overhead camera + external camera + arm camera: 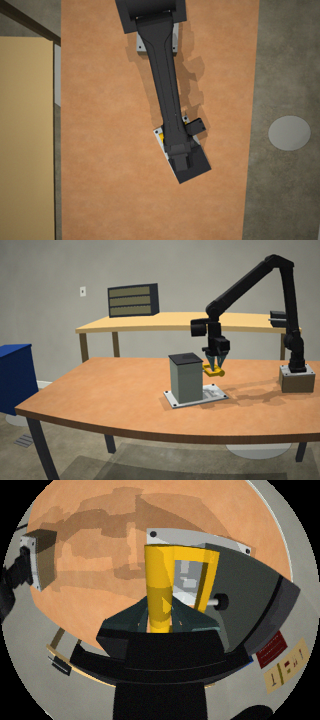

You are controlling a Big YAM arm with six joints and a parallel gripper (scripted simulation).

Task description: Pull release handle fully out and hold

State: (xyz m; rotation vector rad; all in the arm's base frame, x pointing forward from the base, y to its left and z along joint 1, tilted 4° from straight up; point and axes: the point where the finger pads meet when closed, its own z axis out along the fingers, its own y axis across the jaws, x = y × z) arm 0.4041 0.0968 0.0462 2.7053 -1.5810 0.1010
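Right now my hand is 40 mm short of the yellow release handle and 30 mm to the right of it.
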